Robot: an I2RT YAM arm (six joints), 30 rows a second.
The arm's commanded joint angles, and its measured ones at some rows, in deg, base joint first. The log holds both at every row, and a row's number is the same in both.
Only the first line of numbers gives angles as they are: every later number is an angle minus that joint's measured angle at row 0.
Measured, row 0:
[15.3, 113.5, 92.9, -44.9, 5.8, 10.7]
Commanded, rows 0 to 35:
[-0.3, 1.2, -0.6, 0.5, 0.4, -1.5]
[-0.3, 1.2, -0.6, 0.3, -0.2, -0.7]
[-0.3, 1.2, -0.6, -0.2, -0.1, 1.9]
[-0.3, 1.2, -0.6, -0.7, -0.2, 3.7]
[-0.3, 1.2, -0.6, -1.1, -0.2, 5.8]
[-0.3, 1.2, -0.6, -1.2, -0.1, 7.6]
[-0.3, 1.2, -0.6, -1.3, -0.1, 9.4]
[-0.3, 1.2, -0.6, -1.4, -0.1, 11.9]
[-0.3, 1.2, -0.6, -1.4, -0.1, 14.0]
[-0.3, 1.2, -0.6, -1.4, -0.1, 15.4]
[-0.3, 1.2, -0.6, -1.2, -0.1, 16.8]
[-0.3, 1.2, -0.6, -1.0, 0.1, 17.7]
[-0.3, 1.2, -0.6, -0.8, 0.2, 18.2]
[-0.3, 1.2, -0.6, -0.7, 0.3, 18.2]
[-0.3, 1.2, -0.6, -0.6, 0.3, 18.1]
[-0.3, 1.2, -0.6, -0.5, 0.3, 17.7]
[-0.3, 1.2, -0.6, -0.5, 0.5, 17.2]
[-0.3, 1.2, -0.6, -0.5, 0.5, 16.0]
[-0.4, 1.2, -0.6, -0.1, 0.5, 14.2]
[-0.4, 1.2, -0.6, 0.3, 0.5, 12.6]
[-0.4, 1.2, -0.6, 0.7, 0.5, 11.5]
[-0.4, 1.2, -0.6, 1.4, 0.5, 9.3]
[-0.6, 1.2, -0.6, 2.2, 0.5, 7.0]
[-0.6, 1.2, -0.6, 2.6, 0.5, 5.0]
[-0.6, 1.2, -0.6, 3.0, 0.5, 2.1]
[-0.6, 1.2, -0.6, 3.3, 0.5, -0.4]
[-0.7, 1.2, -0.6, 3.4, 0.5, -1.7]
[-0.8, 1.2, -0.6, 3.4, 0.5, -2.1]
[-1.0, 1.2, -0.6, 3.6, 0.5, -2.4]
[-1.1, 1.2, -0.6, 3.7, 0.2, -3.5]
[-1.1, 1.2, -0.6, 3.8, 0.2, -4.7]
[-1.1, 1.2, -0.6, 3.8, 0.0, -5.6]
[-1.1, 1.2, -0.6, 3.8, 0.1, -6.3]
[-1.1, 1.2, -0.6, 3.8, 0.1, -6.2]
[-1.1, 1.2, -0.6, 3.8, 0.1, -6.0]
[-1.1, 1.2, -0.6, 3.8, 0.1, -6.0]
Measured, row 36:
[-1.0, 0.4, -0.3, 3.6, -1.1, -0.9]
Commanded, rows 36 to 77:
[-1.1, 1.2, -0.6, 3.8, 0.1, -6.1]
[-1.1, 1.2, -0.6, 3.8, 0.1, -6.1]
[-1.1, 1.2, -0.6, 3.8, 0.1, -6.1]
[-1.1, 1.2, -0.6, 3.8, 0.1, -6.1]
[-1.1, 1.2, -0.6, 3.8, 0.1, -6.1]
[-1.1, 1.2, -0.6, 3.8, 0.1, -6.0]
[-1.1, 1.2, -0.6, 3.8, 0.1, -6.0]
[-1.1, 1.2, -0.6, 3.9, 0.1, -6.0]
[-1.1, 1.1, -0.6, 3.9, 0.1, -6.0]
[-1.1, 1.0, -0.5, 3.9, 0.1, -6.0]
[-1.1, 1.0, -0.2, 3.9, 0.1, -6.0]
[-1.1, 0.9, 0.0, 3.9, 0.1, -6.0]
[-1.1, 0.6, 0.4, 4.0, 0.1, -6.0]
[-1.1, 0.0, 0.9, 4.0, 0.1, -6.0]
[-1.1, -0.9, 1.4, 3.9, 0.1, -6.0]
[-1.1, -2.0, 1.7, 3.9, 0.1, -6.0]
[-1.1, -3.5, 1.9, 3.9, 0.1, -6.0]
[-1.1, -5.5, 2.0, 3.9, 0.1, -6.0]
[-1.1, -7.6, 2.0, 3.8, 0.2, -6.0]
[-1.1, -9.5, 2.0, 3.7, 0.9, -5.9]
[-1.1, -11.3, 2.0, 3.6, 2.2, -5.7]
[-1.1, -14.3, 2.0, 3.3, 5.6, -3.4]
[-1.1, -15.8, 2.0, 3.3, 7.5, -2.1]
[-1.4, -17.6, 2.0, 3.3, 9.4, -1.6]
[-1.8, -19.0, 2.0, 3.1, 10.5, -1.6]
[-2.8, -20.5, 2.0, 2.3, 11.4, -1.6]
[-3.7, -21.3, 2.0, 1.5, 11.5, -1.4]
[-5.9, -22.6, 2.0, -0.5, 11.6, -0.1]
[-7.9, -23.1, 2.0, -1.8, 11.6, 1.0]
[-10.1, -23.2, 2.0, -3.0, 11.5, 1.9]
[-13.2, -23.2, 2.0, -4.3, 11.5, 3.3]
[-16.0, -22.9, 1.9, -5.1, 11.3, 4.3]
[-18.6, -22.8, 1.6, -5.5, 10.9, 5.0]
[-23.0, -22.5, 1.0, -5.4, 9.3, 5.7]
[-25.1, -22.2, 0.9, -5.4, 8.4, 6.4]
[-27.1, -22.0, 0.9, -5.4, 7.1, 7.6]
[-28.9, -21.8, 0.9, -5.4, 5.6, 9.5]
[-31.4, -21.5, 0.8, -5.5, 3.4, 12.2]
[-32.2, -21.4, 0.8, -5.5, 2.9, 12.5]
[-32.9, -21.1, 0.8, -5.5, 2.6, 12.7]
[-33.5, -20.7, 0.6, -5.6, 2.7, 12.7]
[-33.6, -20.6, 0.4, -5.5, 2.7, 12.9]
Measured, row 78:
[-33.2, -22.0, 1.2, -5.4, 5.6, 9.8]
